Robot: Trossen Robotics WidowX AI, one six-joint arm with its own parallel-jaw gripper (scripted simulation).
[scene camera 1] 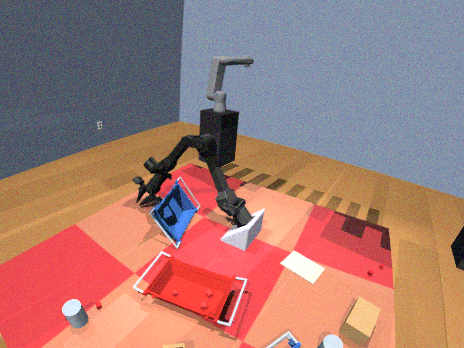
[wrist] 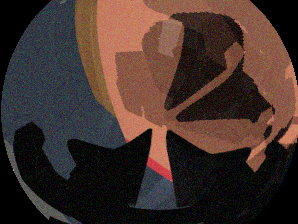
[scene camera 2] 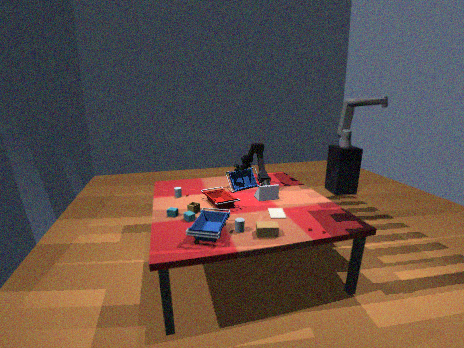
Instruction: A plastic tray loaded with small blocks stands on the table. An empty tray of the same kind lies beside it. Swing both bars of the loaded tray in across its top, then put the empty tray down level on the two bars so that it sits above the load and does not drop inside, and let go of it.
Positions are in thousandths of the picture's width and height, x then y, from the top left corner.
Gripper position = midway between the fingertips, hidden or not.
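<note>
My gripper (wrist: 535, 592) is in view, and so is a blue tray (scene camera 1: 374, 616). There's a white sheet (scene camera 1: 648, 763) as well, but in the wrist view that sheet is out of frame.
</note>
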